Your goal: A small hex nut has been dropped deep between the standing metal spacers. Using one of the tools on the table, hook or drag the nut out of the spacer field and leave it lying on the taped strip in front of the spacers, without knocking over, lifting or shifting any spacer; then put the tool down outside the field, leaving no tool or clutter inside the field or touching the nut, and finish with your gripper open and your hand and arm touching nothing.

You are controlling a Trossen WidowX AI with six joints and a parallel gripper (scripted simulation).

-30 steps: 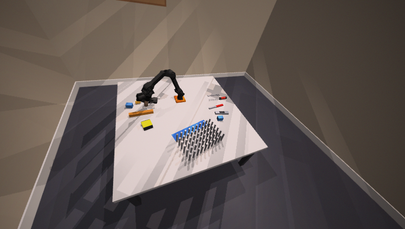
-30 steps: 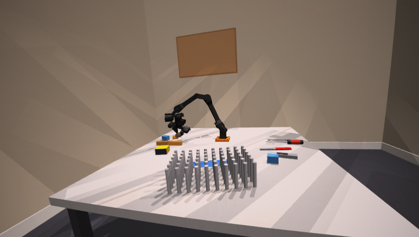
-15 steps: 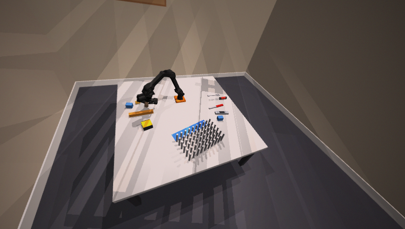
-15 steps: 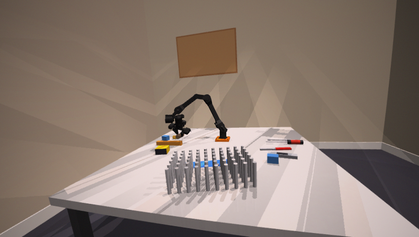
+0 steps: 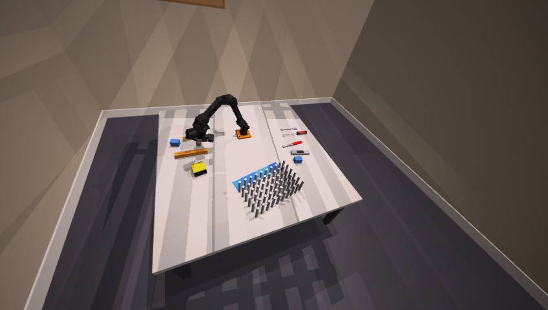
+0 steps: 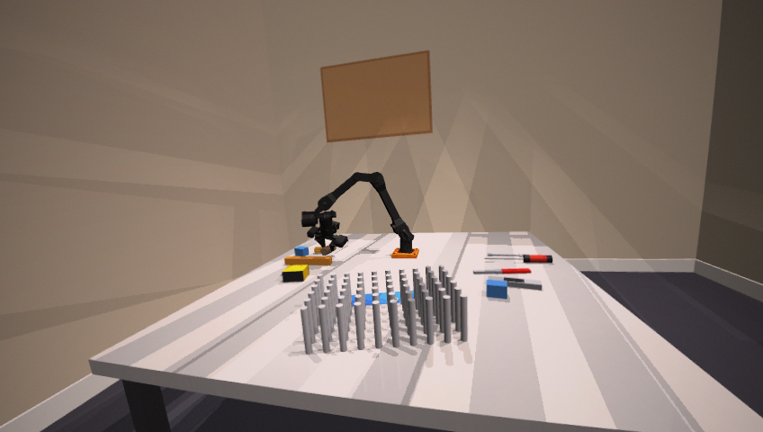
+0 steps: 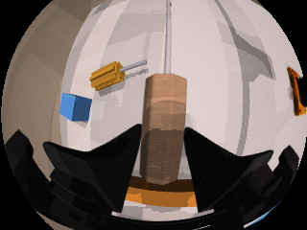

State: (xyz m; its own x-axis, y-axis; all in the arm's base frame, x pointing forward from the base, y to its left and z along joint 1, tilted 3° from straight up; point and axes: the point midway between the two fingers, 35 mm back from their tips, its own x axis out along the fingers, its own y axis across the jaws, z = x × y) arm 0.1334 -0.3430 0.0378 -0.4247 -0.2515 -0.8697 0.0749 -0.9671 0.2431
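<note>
The wooden-handled tool lies 11 cm behind my gripper tip and 1 cm to the right of it. The rest, counted from my gripper tip: orange bar: 10 cm ahead, 4 cm to the right, 2 cm below; black block: 26 cm ahead, 2 cm to the left, 2 cm below; short orange-handled tool: 6 cm behind, 9 cm to the right, 2 cm below.
</note>
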